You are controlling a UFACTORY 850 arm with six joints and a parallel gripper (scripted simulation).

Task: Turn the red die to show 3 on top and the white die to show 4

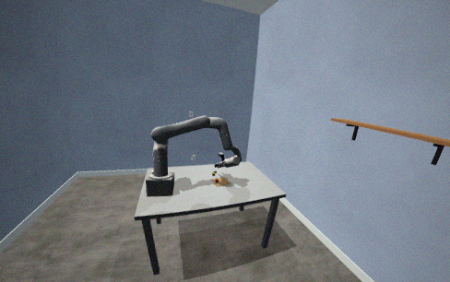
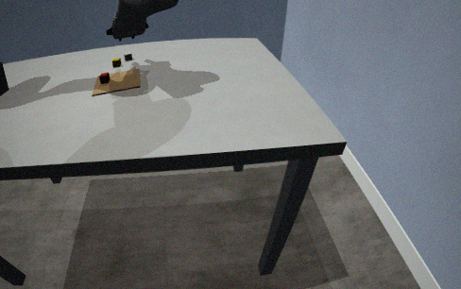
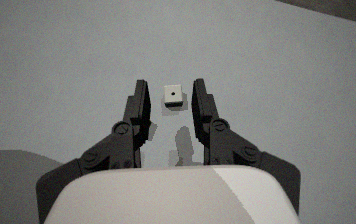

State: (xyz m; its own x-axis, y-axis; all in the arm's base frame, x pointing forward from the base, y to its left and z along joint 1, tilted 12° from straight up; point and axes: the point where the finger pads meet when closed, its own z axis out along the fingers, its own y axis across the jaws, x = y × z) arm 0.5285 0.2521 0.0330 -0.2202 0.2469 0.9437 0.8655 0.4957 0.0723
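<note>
Right now the white die is 9 cm below my hand, 3 cm to the left of it and 2 cm behind it. The rest, counted from my hand: tan mat: 16 cm to the right, 10 cm below, 2 cm ahead; then red die: 16 cm to the right, 9 cm below, 2 cm behind; then yellow die: 9 cm below, 4 cm behind, 2 cm to the right.
</note>
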